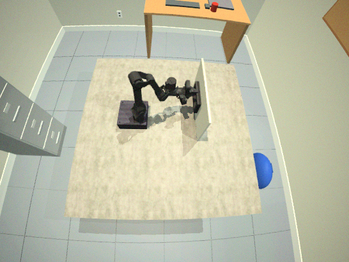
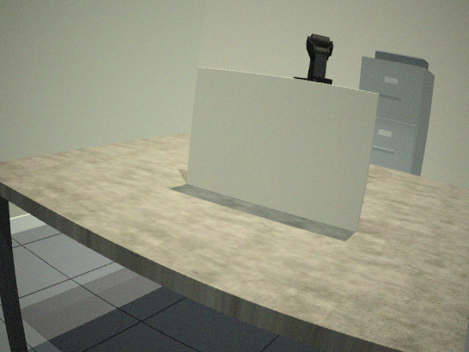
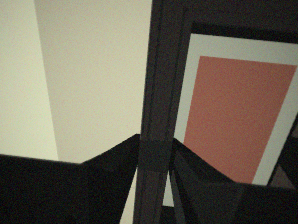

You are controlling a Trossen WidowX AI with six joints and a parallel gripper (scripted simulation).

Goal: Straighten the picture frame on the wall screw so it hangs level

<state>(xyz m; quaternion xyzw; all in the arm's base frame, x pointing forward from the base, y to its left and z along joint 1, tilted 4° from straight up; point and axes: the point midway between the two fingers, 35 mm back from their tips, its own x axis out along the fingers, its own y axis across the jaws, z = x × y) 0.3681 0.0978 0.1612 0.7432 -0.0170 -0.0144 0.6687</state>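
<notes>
My gripper tip is 5 cm above the picture frame. From my gripper tip the other things lie so: wall panel (7 cm below, 2 cm to the right, 2 cm ahead).
</notes>
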